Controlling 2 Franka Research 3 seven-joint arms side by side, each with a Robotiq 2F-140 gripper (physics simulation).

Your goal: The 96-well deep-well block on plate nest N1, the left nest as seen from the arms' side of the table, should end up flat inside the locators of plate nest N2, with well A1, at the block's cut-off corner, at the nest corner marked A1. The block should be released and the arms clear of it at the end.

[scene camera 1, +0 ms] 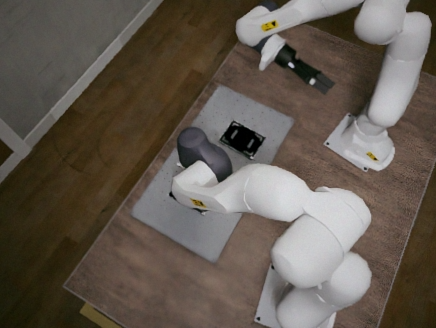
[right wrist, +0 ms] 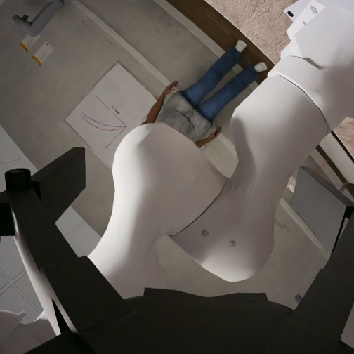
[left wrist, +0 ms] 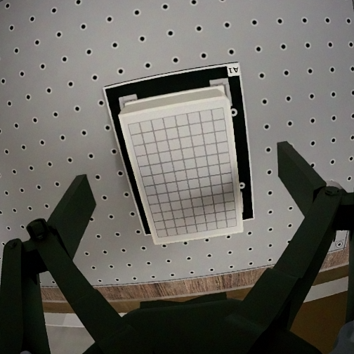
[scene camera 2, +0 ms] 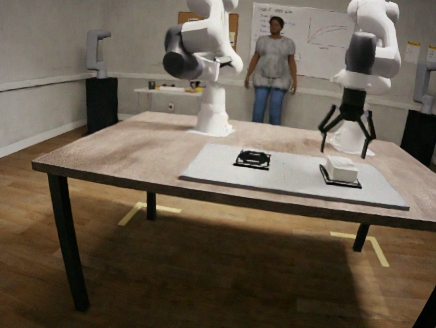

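The white deep-well block point(scene camera 2: 342, 169) point(left wrist: 182, 172) sits on the black nest N1 point(scene camera 2: 345, 184) point(left wrist: 246, 165), at the right in scene camera 2. In the left wrist view N1's A1 mark is at its top right corner; the block's cut-off corner cannot be made out. My left gripper point(scene camera 2: 343, 153) point(left wrist: 182, 174) is open above the block, one finger out to each side, touching nothing. The left arm hides both in scene camera 1. Nest N2 point(scene camera 1: 243, 140) point(scene camera 2: 252, 159) holds no block; its A1 mark is not legible. My right gripper point(scene camera 1: 322, 84) point(scene camera 2: 225, 61) is open and empty, far from both nests.
Both nests stand on the grey perforated plate point(scene camera 1: 215, 245) point(scene camera 2: 200, 170) point(left wrist: 300, 90) on the wooden table point(scene camera 1: 150, 280) point(scene camera 2: 125, 150). The left forearm point(scene camera 1: 275, 192) reaches over the plate beside N2. The right arm's base point(scene camera 1: 365, 145) stands at the table's right in scene camera 1.
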